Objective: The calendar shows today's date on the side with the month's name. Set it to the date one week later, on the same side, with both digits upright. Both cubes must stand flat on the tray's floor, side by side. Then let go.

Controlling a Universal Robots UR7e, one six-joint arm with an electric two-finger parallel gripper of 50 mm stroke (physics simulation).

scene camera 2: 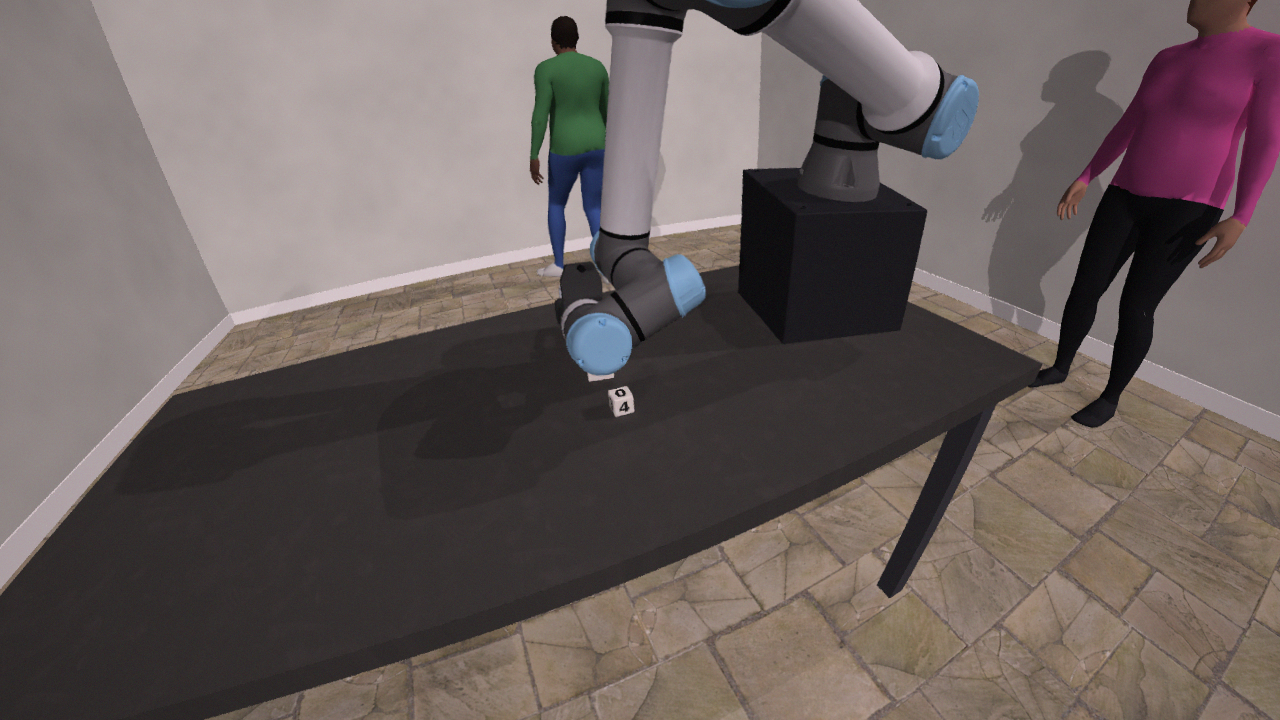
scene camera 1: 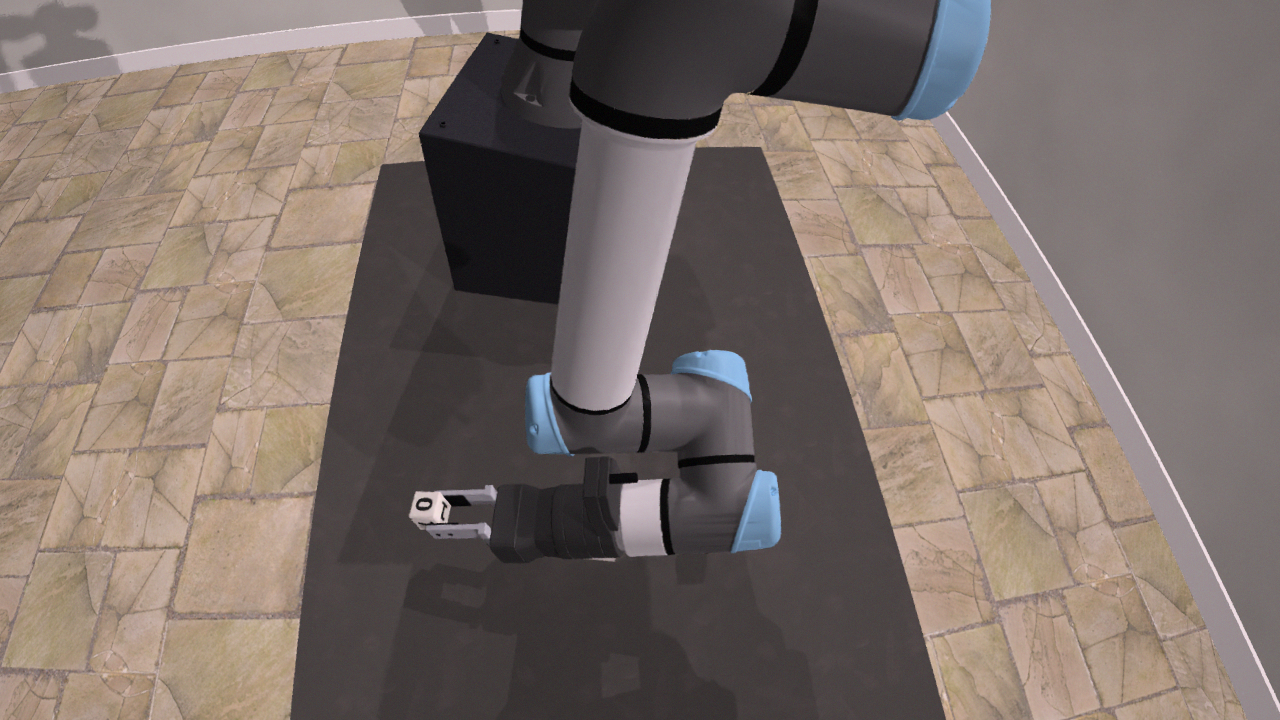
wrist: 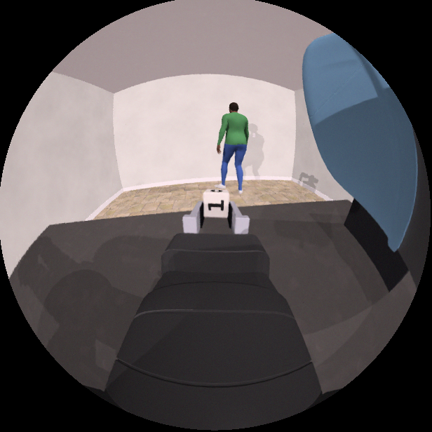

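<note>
My gripper [scene camera 1: 436,519] [wrist: 215,209] points sideways, level above the table, and is shut on a white number cube [scene camera 1: 424,507] [wrist: 216,204]. This cube shows a 0 on its upper face and a 1, lying sideways in the wrist view, on the face toward the palm. In scene camera 2 the gripper and held cube are hidden behind the arm. The other white cube [scene camera 2: 620,401] stands on the table, with a 0 on top and a 4 on a side. A small white part of the tray [scene camera 2: 599,377] shows beyond it, below the arm's wrist; the rest is hidden.
The black table [scene camera 1: 572,662] [scene camera 2: 358,537] carries the arm's dark base block [scene camera 1: 501,205] [scene camera 2: 832,268]. The arm's wrist hangs low over the tray. A person in green [scene camera 2: 571,107] [wrist: 234,129] and one in pink [scene camera 2: 1181,125] stand beyond the table.
</note>
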